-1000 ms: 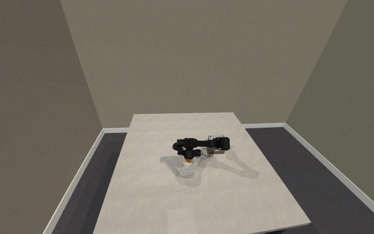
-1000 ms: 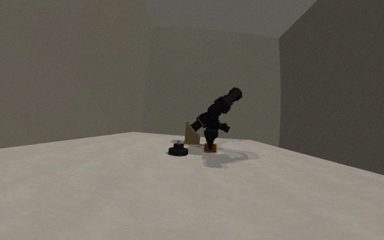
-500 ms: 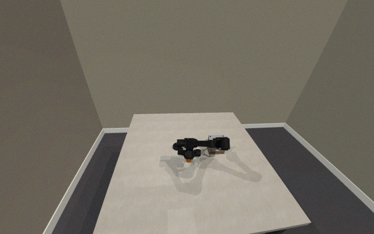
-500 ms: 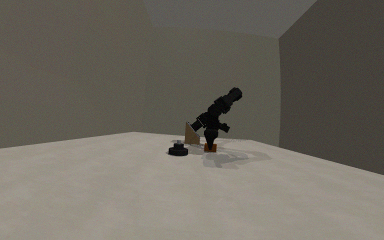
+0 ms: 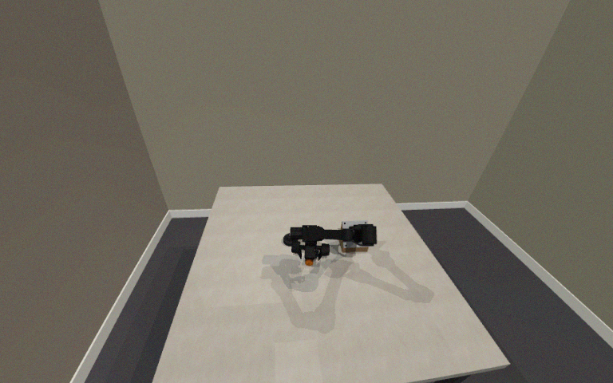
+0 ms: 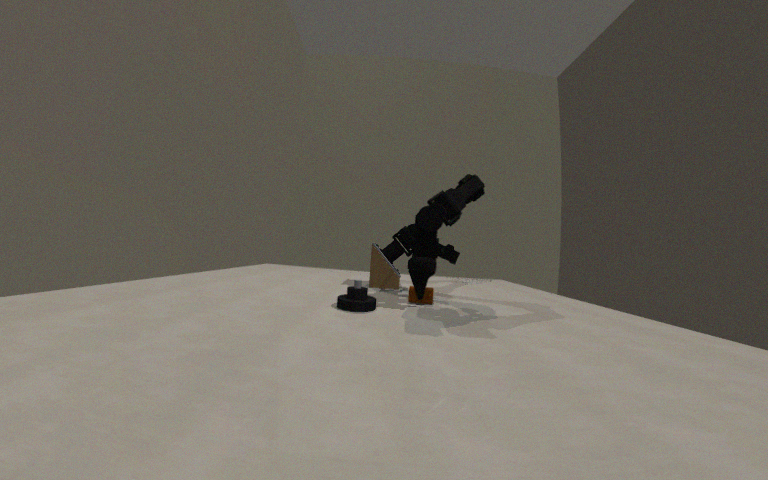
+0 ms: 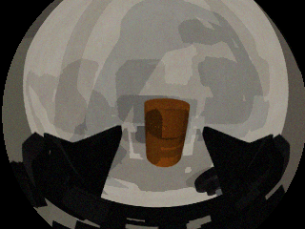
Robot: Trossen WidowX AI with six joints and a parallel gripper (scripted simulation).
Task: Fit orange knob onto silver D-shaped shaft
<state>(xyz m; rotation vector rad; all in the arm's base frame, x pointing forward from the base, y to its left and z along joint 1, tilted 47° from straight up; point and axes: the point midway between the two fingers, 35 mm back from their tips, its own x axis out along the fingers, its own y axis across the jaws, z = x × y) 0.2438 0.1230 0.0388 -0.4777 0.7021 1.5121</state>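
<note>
My gripper tip is now 10 mm to the right of the orange knob. From my gripper tip the other things lie so: black round pedestal: 100 mm ahead, 140 mm to the right, 10 mm above.
</note>
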